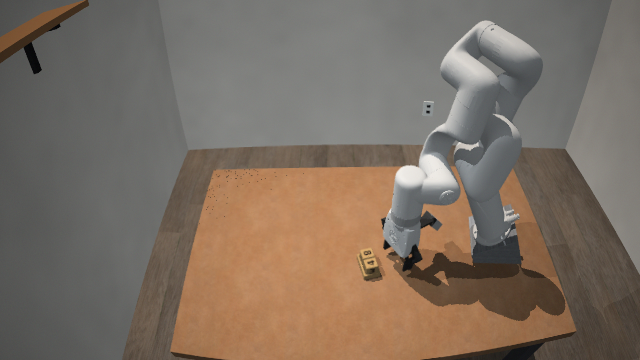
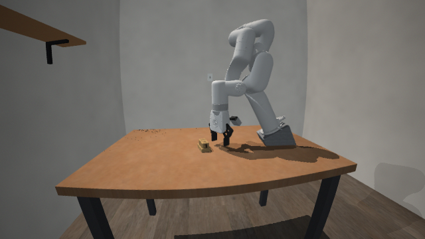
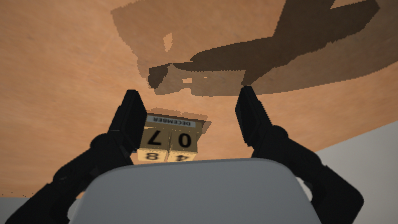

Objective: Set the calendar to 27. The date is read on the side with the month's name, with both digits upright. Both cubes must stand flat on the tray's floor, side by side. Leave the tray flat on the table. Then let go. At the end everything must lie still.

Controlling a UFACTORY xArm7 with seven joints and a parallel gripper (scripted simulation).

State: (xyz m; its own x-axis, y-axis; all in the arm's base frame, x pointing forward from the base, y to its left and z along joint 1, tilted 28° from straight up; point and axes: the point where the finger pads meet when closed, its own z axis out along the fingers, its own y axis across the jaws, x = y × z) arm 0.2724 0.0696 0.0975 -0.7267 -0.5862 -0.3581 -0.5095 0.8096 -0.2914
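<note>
Now: hand 7 cm short of the wooden digit cube, 3 cm to the right of it and 1 cm above it. Also, from my hand: wooden calendar tray (8 cm ahead, 2 cm to the left, 2 cm below).
</note>
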